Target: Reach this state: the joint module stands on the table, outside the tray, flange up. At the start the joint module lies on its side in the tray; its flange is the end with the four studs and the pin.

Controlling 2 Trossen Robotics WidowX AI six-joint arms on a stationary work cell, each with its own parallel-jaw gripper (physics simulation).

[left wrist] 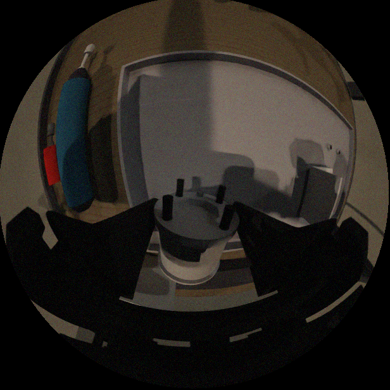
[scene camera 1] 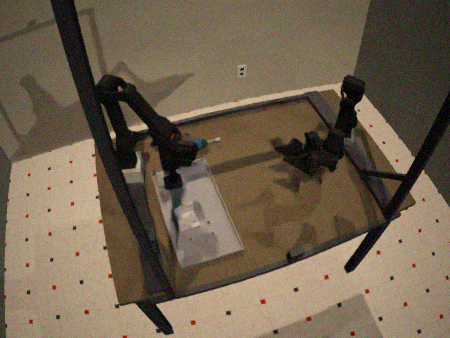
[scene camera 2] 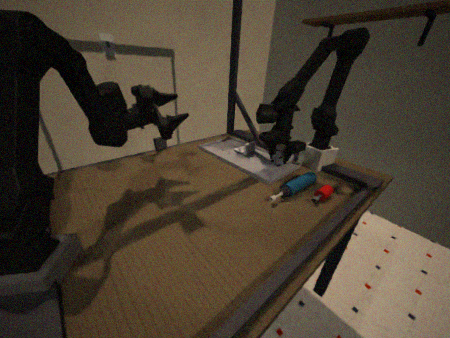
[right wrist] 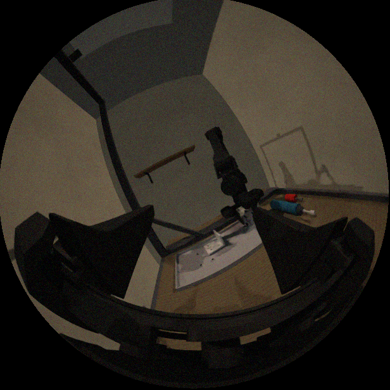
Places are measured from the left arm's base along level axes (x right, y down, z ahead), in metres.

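Where they show: left gripper, between the fingertips: (scene camera 2: 277, 161); right gripper, between the fingertips: (scene camera 1: 278, 153) (scene camera 2: 182, 105); left arm's base, origin of its link: (scene camera 1: 128, 162) (scene camera 2: 319, 146); right arm's base, origin of its link: (scene camera 2: 29, 256).
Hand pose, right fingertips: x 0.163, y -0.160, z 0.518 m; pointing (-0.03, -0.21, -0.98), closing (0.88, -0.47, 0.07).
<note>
Things, the pixels of their top centre, and the offset from my right fingertips.
- joint module, centre of its top: (scene camera 1: 165, 173) (scene camera 2: 282, 150) dx -0.108, dy +0.178, dz -0.372 m
- pale tray, centre of its top: (scene camera 1: 193, 208) (scene camera 2: 245, 154) dx +0.020, dy +0.229, dz -0.284 m
- blue-handled screwdriver, centre of its top: (scene camera 2: 295, 181) (scene camera 1: 190, 142) dx -0.273, dy +0.204, dz -0.275 m
- red-handled tool, centre of its top: (scene camera 2: 322, 190) dx -0.343, dy +0.211, dz -0.323 m
The joint module (left wrist: 187, 260) (scene camera 2: 279, 156) is a pale cylinder with a dark grey flange. It is at the end of the pale tray (scene camera 1: 231, 237) (scene camera 2: 272, 175) (left wrist: 240, 100) nearest the left arm's base. Its four dark studs face the left wrist camera; the pin is hard to make out. My left gripper (left wrist: 196, 205) (scene camera 2: 286, 151) (scene camera 1: 173, 183) is shut on the module, one fingertip at each side of the flange. In scene camera 1 the arm hides the module. I cannot tell whether it touches the tray floor. My right gripper (scene camera 1: 281, 151) (scene camera 2: 182, 106) (right wrist: 205, 211) is open and empty, raised above the table.
A pale bracket (scene camera 1: 191, 218) (left wrist: 320, 192) (right wrist: 214, 246) stands in the tray, with small dark screws near it. A blue-handled screwdriver (scene camera 1: 200, 144) (scene camera 2: 300, 184) (left wrist: 74, 142) and a red-handled tool (scene camera 2: 324, 192) (left wrist: 52, 165) lie on the table beside the tray. Dark rails edge the table.
</note>
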